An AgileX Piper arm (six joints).
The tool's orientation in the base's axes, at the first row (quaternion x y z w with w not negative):
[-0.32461, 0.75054, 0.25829, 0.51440]
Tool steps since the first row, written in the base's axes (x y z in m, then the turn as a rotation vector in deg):
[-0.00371, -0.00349, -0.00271, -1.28, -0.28, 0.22]
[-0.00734, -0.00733, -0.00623, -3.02, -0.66, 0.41]
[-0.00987, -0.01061, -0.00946, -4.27, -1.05, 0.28]
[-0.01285, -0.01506, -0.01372, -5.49, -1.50, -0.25]
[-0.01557, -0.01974, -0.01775, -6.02, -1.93, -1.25]
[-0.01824, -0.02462, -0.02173, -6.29, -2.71, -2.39]
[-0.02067, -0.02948, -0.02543, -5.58, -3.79, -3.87]
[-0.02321, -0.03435, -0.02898, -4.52, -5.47, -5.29]
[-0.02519, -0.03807, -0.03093, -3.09, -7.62, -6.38]
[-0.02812, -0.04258, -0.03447, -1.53, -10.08, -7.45]
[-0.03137, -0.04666, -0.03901, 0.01, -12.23, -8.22]
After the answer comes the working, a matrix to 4 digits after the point.
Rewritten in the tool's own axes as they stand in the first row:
[0.00428, 0.00036, -0.00385, 0.19, 0.79, -1.05]
[0.00939, 0.00038, -0.00762, 0.55, 1.86, -2.44]
[0.01381, -0.00003, -0.01043, 1.08, 2.54, -3.43]
[0.01957, -0.00094, -0.01401, 1.99, 3.14, -4.32]
[0.02510, -0.00218, -0.01767, 3.17, 3.20, -4.61]
[0.03062, -0.00358, -0.02146, 4.48, 2.83, -4.95]
[0.03581, -0.00514, -0.02519, 5.93, 1.51, -4.80]
[0.04088, -0.00661, -0.02904, 7.36, -0.47, -4.90]
[0.04405, -0.00766, -0.03227, 8.49, -3.01, -5.21]
[0.04914, -0.00860, -0.03610, 9.63, -5.86, -5.69]
[0.05516, -0.00908, -0.03947, 10.43, -8.47, -6.05]

The tool's axes in the first row as the columns of a matrix, in the base's axes (rounded; the answer above uses it unrounded):
[-0.2600, -0.7530, 0.6045]
[-0.2215, 0.6558, 0.7217]
[-0.9398, 0.0538, -0.3374]

